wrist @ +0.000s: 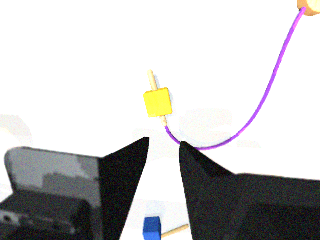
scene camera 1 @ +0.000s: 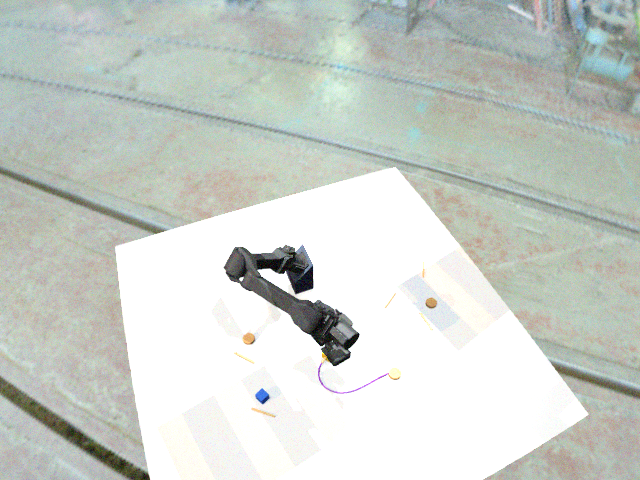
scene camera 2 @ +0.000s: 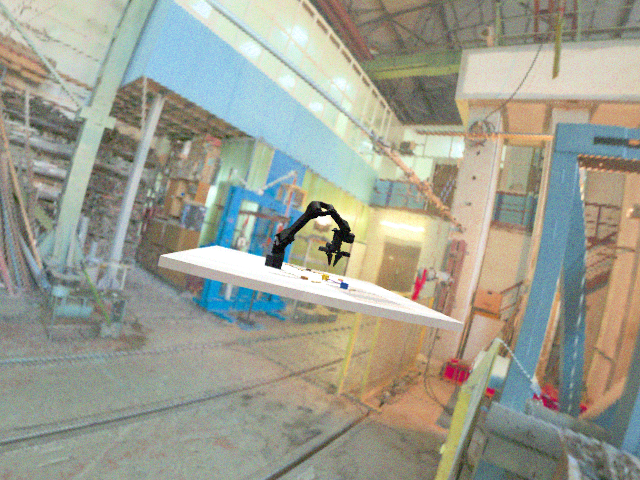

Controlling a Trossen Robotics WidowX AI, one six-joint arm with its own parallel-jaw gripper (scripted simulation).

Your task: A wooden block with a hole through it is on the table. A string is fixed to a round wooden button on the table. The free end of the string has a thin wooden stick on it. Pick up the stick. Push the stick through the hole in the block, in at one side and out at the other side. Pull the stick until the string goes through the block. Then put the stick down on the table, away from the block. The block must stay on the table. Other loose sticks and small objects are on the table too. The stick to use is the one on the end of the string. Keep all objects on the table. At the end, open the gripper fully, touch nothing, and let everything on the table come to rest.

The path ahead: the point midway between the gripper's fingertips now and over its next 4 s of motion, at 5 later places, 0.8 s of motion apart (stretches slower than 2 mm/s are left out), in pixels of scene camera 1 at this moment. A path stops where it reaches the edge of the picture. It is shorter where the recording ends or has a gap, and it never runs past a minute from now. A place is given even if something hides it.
My gripper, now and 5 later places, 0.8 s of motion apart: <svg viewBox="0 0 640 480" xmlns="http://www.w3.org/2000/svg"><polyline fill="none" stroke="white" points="324,349 328,344 332,340 334,338 334,344 333,348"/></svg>
